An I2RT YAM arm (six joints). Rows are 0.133 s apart.
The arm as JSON. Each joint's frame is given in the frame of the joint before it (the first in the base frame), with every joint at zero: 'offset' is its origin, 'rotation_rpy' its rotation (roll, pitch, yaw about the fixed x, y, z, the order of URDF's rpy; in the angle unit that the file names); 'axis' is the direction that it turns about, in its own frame. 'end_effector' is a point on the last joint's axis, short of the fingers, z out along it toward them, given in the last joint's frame.
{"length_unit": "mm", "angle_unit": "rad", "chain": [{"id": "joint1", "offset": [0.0, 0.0, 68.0], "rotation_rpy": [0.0, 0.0, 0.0], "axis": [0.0, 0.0, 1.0]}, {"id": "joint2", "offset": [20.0, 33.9, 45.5], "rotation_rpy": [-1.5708, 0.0, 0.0], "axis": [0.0, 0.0, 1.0]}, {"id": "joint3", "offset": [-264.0, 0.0, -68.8], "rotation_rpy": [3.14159, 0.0, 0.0], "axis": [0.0, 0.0, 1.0]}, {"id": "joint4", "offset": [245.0, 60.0, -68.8], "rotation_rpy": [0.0, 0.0, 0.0], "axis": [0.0, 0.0, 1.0]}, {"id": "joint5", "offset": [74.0, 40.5, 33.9], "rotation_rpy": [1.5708, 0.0, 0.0], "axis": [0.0, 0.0, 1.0]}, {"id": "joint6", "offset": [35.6, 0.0, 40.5], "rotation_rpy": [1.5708, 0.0, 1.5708], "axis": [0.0, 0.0, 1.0]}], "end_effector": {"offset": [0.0, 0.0, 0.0], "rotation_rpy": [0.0, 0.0, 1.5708]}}
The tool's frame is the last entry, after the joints.
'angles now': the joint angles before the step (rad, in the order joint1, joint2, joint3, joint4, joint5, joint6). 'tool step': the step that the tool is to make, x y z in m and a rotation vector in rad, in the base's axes. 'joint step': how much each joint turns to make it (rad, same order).
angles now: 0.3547 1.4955 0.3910 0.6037 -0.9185 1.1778
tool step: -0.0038 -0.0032 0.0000 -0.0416 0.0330 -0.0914
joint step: 0.0020 -0.0397 -0.0161 -0.0433 0.0950 0.0336
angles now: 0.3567 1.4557 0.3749 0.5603 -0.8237 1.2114
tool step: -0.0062 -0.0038 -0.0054 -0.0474 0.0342 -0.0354
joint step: -0.0011 -0.0237 -0.0180 -0.0643 0.0463 -0.0140
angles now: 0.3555 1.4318 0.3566 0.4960 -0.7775 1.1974
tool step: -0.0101 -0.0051 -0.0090 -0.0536 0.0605 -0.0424
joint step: 0.0004 -0.0255 -0.0324 -0.0676 0.0517 0.0012
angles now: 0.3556 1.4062 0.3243 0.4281 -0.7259 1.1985
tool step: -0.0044 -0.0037 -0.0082 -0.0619 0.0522 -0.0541
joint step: -0.0005 -0.0002 -0.0117 -0.0564 0.0667 0.0042
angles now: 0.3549 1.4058 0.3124 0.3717 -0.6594 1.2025
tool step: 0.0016 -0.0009 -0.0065 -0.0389 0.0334 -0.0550
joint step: 0.0013 0.0297 0.0020 -0.0030 0.0584 0.0240
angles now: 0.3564 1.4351 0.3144 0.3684 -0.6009 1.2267
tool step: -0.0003 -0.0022 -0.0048 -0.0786 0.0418 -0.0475
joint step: 0.0016 0.0067 0.0141 -0.0785 0.0764 -0.0081
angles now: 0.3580 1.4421 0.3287 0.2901 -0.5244 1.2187
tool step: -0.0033 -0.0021 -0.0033 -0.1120 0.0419 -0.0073
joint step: 0.0077 -0.0072 0.0227 -0.1331 0.0786 -0.0521
